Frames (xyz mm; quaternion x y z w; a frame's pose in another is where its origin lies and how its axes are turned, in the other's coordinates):
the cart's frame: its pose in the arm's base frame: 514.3 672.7 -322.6 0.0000 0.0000 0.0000 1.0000
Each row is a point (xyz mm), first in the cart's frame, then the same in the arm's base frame.
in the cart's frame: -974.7 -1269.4 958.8
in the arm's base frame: -460.4 -596.7 636.2
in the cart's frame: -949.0 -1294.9 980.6
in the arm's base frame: -434.7 -622.2 658.0
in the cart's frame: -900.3 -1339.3 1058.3
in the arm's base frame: -386.0 -666.6 735.7
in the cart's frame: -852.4 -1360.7 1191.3
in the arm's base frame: -338.1 -688.0 868.7
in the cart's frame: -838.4 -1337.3 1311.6
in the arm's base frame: -324.1 -664.6 989.0
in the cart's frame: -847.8 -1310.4 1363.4
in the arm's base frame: -333.5 -637.7 1040.8
